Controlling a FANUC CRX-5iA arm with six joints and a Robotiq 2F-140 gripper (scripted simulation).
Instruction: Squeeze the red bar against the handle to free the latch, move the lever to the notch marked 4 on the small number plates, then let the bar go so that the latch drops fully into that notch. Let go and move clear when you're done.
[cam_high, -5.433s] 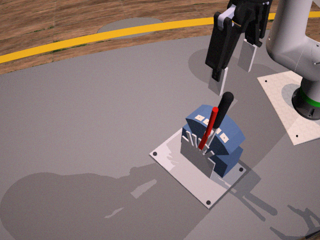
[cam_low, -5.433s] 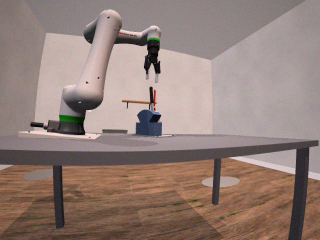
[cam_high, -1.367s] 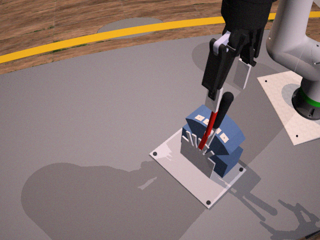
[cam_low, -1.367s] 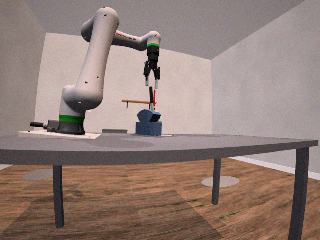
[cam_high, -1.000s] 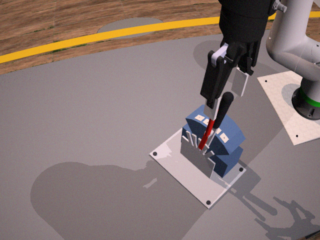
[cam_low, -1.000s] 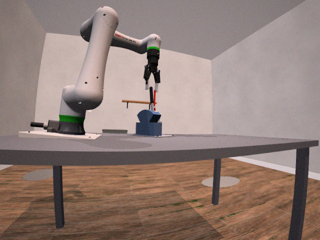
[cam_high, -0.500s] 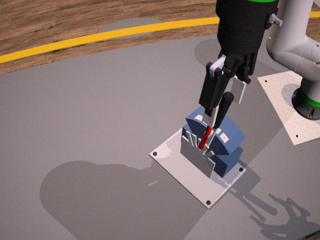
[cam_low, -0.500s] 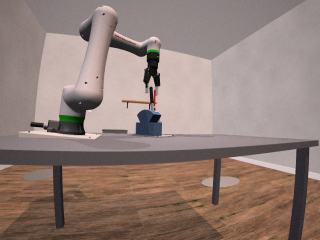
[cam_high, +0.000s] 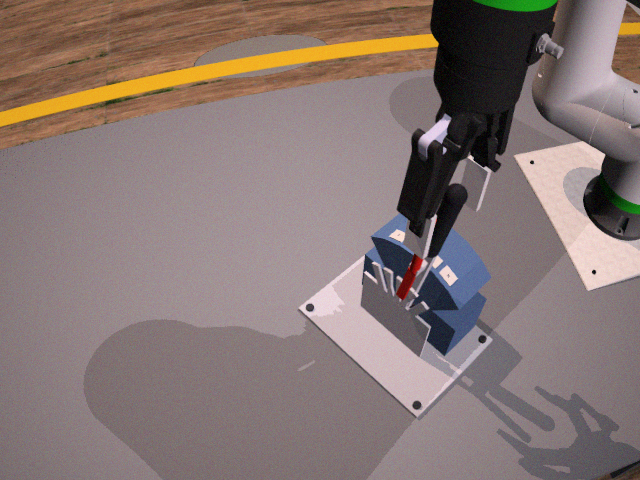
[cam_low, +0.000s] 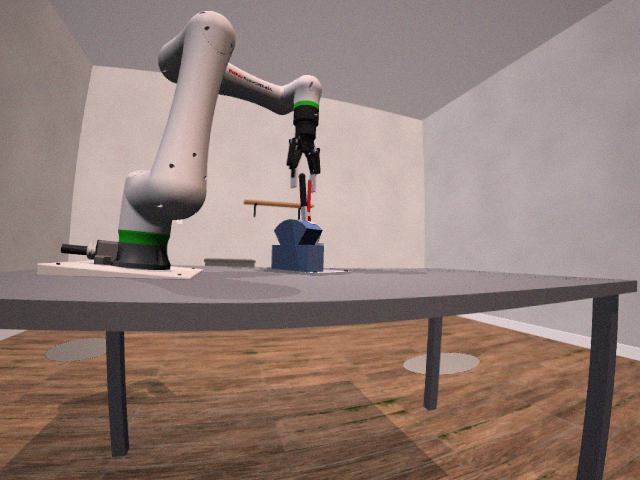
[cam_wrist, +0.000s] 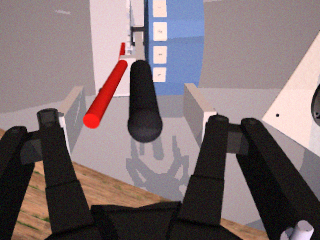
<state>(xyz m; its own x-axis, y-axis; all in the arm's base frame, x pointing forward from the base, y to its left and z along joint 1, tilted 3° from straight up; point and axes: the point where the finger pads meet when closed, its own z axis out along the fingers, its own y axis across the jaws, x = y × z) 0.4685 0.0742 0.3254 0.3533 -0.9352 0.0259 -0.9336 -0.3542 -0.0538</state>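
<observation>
Right now my hand is 110 mm above the red bar, 20 mm short of it and 10 mm to the left of it.
</observation>
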